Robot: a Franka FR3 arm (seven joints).
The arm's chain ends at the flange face. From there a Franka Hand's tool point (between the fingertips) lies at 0.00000 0.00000 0.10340 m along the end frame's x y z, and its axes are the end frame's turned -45 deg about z.
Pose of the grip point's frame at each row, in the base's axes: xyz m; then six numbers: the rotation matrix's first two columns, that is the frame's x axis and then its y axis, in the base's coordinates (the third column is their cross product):
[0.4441 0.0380 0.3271 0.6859 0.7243 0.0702 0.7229 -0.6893 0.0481]
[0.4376 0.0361 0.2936 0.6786 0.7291 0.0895 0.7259 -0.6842 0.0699]
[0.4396 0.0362 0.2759 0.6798 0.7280 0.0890 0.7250 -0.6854 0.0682]
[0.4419 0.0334 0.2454 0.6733 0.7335 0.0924 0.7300 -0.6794 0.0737]
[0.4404 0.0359 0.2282 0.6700 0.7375 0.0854 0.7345 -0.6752 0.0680]
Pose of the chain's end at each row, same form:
[0.4355 0.0362 0.4301 0.9962 0.0247 0.0837 0.0262 -0.9996 -0.0156]
[0.4260 0.0343 0.3963 0.9931 0.0317 0.1127 0.0334 -0.9994 -0.0139]
[0.4282 0.0343 0.3787 0.9933 0.0301 0.1112 0.0320 -0.9994 -0.0147]
[0.4298 0.0316 0.3481 0.9923 0.0383 0.1175 0.0401 -0.9991 -0.0132]
[0.4293 0.0341 0.3310 0.9931 0.0441 0.1085 0.0456 -0.9989 -0.0123]

